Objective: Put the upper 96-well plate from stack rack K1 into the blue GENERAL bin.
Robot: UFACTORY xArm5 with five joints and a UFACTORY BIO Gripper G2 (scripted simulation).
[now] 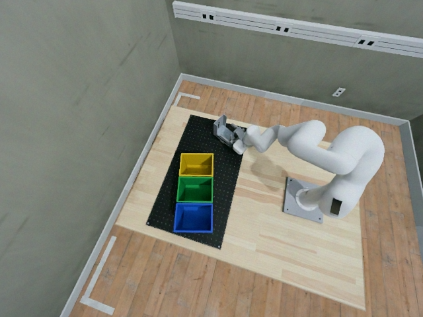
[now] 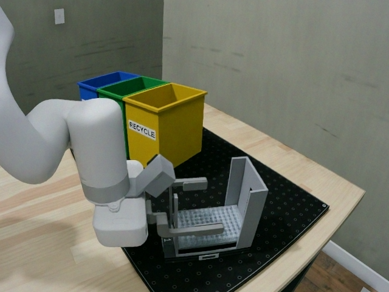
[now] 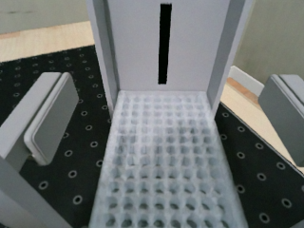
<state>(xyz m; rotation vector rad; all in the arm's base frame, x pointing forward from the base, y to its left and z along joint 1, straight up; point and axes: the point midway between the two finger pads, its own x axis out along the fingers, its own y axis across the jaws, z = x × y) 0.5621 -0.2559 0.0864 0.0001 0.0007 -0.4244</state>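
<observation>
My gripper is now 6 cm above the clear 96-well plate, 2 cm short of it and 1 cm to the left of it. Round my hand: green returns bin: 43 cm to the left, 6 cm ahead, 1 cm below; then yellow recycle bin: 30 cm to the left, 10 cm ahead, 1 cm below; then black plate: 7 cm below, 2 cm ahead, 1 cm to the right.
</observation>
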